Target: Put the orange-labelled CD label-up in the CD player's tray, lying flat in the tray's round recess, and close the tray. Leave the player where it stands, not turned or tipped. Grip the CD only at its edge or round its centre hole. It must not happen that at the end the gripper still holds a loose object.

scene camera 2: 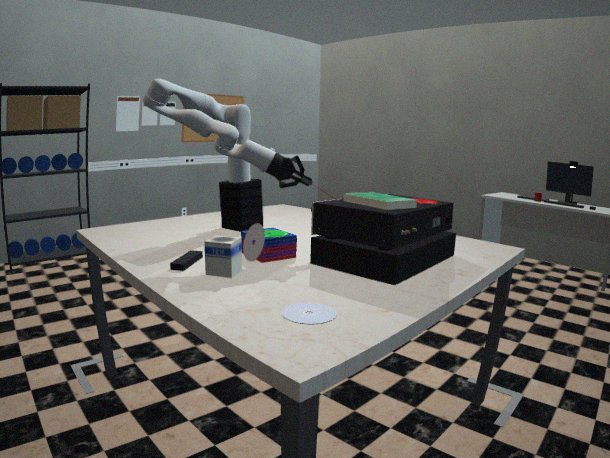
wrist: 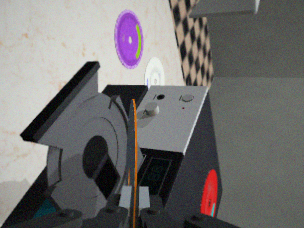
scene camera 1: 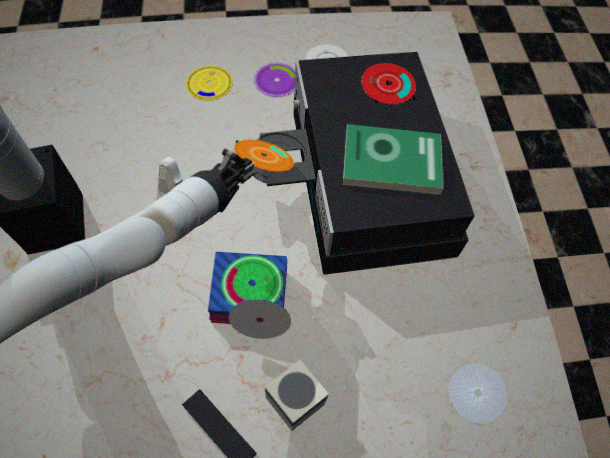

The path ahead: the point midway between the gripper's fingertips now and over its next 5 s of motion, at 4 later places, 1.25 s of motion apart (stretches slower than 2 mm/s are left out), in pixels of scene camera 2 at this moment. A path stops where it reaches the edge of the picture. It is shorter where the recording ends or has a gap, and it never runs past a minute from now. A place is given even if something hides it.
The gripper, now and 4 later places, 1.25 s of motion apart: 311, 183; 327, 190; 324, 198; 322, 207; 321, 209
